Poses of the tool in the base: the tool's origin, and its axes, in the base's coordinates. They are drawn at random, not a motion.
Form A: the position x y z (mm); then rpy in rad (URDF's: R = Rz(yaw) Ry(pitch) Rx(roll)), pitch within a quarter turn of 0, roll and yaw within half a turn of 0.
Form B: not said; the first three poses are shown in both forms.
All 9 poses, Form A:
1: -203 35 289 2.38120 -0.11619 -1.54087
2: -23 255 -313 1.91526 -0.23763 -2.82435
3: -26 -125 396 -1.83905 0.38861 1.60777
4: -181 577 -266 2.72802 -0.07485 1.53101
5: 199 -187 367 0.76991 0.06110 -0.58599
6: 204 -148 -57 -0.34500 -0.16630 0.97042
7: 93 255 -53 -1.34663 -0.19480 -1.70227
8: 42 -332 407 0.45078 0.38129 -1.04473
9: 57 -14 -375 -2.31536 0.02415 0.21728
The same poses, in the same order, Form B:
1: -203 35 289 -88.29 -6.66 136.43
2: -23 255 -313 -161.82 -13.62 109.74
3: -26 -125 396 92.12 22.27 -105.37
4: -181 577 -266 87.72 -4.29 156.30
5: 199 -187 367 -33.57 3.50 44.11
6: 204 -148 -57 55.60 -9.53 -19.77
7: 93 255 -53 -97.53 -11.16 -77.16
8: 42 -332 407 -59.86 21.85 25.83
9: 57 -14 -375 12.45 1.38 -132.66
